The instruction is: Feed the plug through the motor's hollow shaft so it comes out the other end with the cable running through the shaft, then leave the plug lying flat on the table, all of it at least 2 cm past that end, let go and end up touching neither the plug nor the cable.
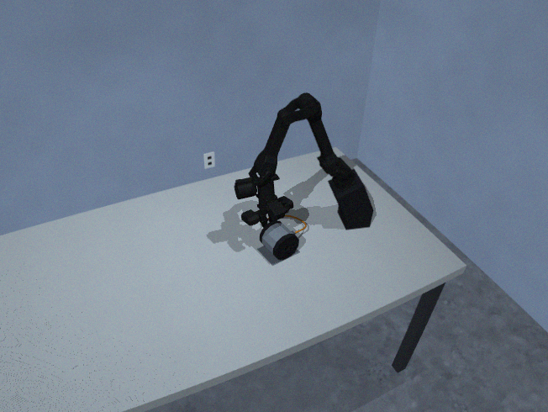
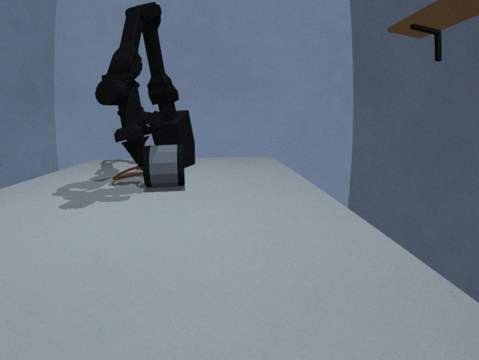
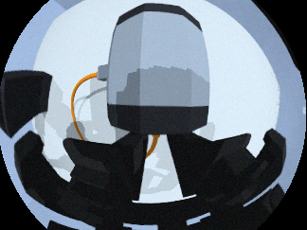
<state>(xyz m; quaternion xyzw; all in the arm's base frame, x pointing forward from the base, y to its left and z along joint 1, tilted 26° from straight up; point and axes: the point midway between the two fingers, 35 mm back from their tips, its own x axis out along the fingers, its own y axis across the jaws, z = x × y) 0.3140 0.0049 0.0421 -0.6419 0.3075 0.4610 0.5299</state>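
The plug lies 40 mm below my hand and 20 mm to the left of it.
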